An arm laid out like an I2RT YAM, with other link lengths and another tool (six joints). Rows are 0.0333 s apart.
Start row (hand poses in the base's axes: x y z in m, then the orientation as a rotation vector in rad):
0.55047, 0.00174, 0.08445, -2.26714, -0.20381, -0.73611
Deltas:
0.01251, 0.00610, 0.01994, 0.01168, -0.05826, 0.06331
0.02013, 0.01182, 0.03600, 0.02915, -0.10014, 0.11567
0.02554, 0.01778, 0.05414, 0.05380, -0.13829, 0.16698
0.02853, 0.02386, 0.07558, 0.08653, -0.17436, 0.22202
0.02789, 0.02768, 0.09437, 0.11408, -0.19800, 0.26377
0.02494, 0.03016, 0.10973, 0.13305, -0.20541, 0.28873
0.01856, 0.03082, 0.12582, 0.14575, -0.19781, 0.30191
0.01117, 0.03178, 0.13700, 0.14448, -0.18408, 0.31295
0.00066, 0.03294, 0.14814, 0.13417, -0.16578, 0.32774
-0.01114, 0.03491, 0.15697, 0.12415, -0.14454, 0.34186
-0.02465, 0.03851, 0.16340, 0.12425, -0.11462, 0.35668
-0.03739, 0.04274, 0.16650, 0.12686, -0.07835, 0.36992
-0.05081, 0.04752, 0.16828, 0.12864, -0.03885, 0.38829
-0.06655, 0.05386, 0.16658, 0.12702, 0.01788, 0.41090
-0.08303, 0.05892, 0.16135, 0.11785, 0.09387, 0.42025
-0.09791, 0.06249, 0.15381, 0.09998, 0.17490, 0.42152
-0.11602, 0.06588, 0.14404, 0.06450, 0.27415, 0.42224
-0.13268, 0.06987, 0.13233, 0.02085, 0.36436, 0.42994
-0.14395, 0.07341, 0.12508, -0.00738, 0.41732, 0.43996
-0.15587, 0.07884, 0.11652, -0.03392, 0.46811, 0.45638
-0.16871, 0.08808, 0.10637, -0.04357, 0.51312, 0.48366
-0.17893, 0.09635, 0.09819, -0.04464, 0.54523, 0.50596
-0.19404, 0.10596, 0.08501, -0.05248, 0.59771, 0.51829
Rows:
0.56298, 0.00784, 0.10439, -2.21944, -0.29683, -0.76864
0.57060, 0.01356, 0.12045, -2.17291, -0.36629, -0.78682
0.57601, 0.01952, 0.13859, -2.12002, -0.42850, -0.79998
0.57900, 0.02560, 0.16003, -2.05818, -0.48873, -0.80732
0.57836, 0.02942, 0.17882, -2.00961, -0.53048, -0.80804
0.57541, 0.03190, 0.19418, -1.98083, -0.55084, -0.80088
0.56903, 0.03256, 0.21027, -1.96784, -0.55508, -0.78462
0.56164, 0.03352, 0.22145, -1.97053, -0.56087, -0.76411
0.55113, 0.03468, 0.23259, -1.98157, -0.57267, -0.73729
0.53933, 0.03665, 0.24142, -1.99345, -0.58231, -0.70753
0.52582, 0.04025, 0.24785, -1.99890, -0.58393, -0.66739
0.51308, 0.04448, 0.25095, -2.00444, -0.57982, -0.62113
0.49966, 0.04926, 0.25273, -2.00910, -0.57978, -0.56864
0.48392, 0.05560, 0.25103, -2.01955, -0.57768, -0.49532
0.46744, 0.06066, 0.24580, -2.04580, -0.55666, -0.40789
0.45256, 0.06423, 0.23826, -2.08172, -0.52877, -0.31824
0.43445, 0.06762, 0.22849, -2.13422, -0.49927, -0.20665
0.41779, 0.07161, 0.21678, -2.18515, -0.48409, -0.09877
0.40652, 0.07515, 0.20953, -2.21308, -0.48171, -0.03131
0.39460, 0.08058, 0.20097, -2.23489, -0.48604, 0.03755
0.38176, 0.08982, 0.19082, -2.23488, -0.49662, 0.10382
0.37154, 0.09809, 0.18264, -2.22763, -0.50434, 0.15177
0.35643, 0.10770, 0.16946, -2.23122, -0.49484, 0.21895

